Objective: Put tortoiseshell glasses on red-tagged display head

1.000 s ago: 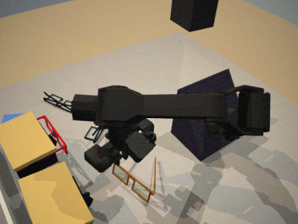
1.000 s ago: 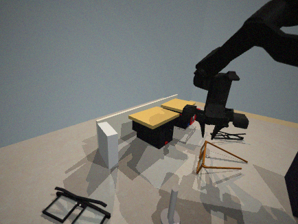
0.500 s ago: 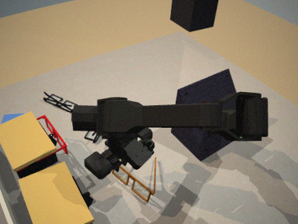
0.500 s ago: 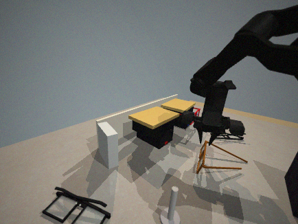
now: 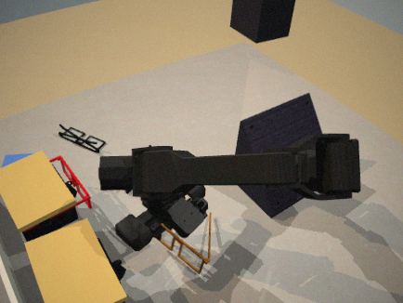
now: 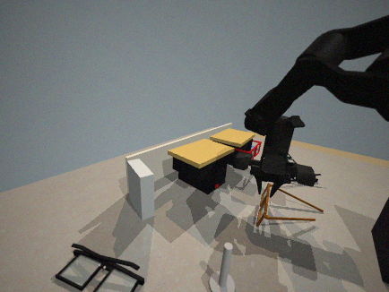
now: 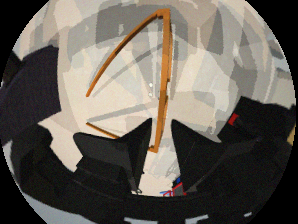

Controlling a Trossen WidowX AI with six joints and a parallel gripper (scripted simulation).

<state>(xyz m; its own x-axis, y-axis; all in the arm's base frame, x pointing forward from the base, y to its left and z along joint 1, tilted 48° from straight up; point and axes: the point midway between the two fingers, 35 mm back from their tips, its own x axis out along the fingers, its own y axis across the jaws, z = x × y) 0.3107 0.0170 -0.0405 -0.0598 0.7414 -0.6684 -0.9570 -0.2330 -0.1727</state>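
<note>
My gripper tip is 27 cm to the right of the white post and 3 cm past it. Also, from my gripper tip: blue tag 38 cm to the right, 22 cm ahead, 2 cm below; then white block 25 cm to the left, 21 cm ahead, 4 cm above.
</note>
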